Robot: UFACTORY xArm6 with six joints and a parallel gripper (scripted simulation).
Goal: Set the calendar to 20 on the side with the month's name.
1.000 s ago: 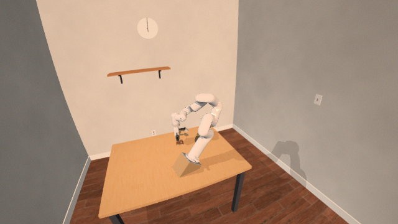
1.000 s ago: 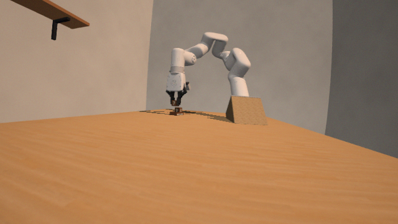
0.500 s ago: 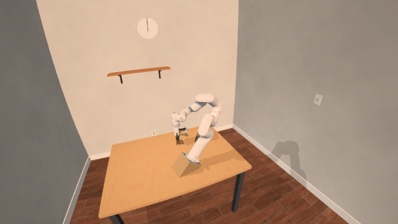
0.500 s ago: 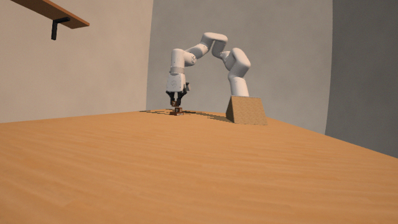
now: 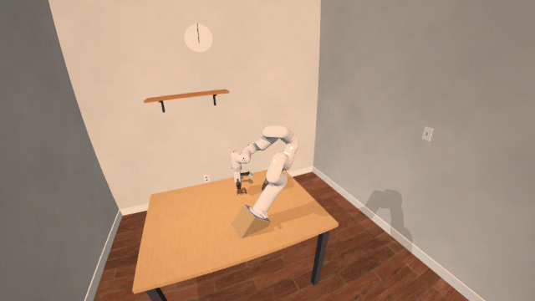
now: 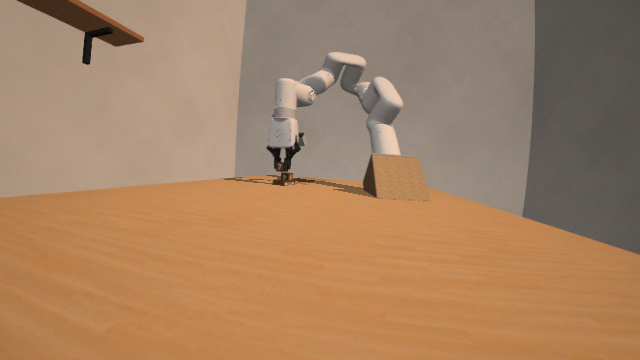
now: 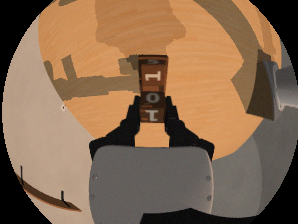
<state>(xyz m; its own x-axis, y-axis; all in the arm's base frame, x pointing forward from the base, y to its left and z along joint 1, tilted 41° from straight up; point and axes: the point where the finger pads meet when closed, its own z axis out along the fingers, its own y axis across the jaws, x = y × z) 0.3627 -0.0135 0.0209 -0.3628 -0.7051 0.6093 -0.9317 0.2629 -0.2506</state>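
Now: the brown tray 1 cm behind my hand, 2 cm to the right of it and 7 cm below it.
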